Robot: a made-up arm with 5 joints.
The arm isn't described. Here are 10 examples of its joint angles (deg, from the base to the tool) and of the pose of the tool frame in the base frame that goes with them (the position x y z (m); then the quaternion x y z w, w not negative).
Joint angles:
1: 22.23 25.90 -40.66 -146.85 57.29
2: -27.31 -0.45 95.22 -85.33 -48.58
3: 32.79 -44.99 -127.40 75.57 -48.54
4: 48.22 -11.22 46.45 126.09 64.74
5: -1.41 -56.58 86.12 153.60 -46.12
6: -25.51 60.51 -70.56 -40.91 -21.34
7: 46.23 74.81 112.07 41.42 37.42
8: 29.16 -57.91 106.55 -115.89 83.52
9: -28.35 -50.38 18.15 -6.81 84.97
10: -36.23 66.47 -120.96 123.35 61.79
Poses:
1: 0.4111 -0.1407 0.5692 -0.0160 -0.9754 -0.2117 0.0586
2: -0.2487 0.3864 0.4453 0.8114 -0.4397 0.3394 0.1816
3: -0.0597 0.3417 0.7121 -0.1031 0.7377 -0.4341 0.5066
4: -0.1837 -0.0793 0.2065 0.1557 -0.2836 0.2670 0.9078
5: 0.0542 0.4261 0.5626 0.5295 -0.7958 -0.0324 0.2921
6: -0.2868 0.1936 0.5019 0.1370 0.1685 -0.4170 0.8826
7: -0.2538 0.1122 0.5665 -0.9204 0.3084 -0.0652 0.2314
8: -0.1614 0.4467 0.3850 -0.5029 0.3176 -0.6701 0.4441
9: -0.5101 -0.0685 0.5989 -0.1003 0.1514 0.1140 0.9767
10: -0.0414 -0.0651 0.9019 -0.6310 0.5277 0.3790 0.4240
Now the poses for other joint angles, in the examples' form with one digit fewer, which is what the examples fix.
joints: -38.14 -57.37 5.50 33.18 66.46
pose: -0.352 -0.193 0.298 -0.007 -0.211 0.296 0.932
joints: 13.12 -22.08 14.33 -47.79 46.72
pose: -0.193 0.211 0.869 -0.385 0.606 -0.136 0.683
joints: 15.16 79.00 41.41 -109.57 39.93
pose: 0.432 -0.185 0.571 -0.143 -0.852 0.464 0.196
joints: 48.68 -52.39 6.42 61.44 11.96
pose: -0.370 0.034 0.473 -0.014 0.082 -0.047 0.995
